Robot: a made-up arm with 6 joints.
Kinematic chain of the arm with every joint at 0, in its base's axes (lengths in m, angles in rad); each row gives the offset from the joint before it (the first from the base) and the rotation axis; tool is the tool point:
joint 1: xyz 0 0 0.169 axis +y
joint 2: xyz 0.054 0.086 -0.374 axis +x
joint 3: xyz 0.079 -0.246 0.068 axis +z
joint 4: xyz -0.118 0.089 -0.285 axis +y
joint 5: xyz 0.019 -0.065 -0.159 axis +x
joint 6: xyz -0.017 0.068 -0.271 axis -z
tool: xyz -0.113 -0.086 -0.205
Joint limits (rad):
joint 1: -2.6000..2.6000
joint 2: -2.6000..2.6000
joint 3: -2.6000..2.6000
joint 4: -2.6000..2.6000
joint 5: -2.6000..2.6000
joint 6: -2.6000..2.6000
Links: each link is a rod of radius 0.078 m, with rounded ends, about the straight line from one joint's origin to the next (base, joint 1, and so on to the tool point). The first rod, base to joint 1, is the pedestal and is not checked.
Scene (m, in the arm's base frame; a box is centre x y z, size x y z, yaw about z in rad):
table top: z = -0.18
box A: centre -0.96 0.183 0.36 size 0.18 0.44 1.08 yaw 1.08
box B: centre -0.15 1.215 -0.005 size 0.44 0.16 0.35 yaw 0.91
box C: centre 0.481 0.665 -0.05 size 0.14 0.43 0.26 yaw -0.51
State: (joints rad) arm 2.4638 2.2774 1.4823 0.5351 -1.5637 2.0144
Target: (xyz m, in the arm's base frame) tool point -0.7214 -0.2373 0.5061
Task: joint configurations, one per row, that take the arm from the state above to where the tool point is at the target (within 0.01 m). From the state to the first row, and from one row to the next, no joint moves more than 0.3 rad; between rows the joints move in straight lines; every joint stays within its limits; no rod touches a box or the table.
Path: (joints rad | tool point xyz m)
1: 2.4942 1.9815 1.2581 0.5967 -1.4655 2.1608 | -0.8307 0.8850 0.5556
2: 2.5246 1.6857 1.0340 0.6584 -1.3672 2.3072 | -0.8547 0.7619 0.8936
3: 2.5549 1.3898 0.8098 0.7200 -1.2690 2.4536 | -0.7987 0.5449 1.1703
4: 2.5853 1.0939 0.5857 0.7816 -1.1707 2.6000 | -0.6657 0.2899 1.3482
5: 2.5902 0.8797 0.5386 0.6137 -1.4007 2.4448 | -0.7485 0.0529 1.2971
6: 2.5951 0.6654 0.4915 0.4458 -1.6307 2.2895 | -0.7683 -0.1971 1.1859
7: 2.6000 0.4512 0.4445 0.2780 -1.8607 2.1343 | -0.7142 -0.4212 1.0193
8: 2.6000 0.5355 0.7375 0.4041 -2.1071 1.8367 | -0.7787 -0.4096 0.8563
9: 2.6000 0.6199 1.0306 0.5303 -2.3536 1.5391 | -0.7941 -0.3403 0.6681
10: 2.6000 0.7043 1.3236 0.6565 -2.6000 1.2414 | -0.7214 -0.2373 0.5061

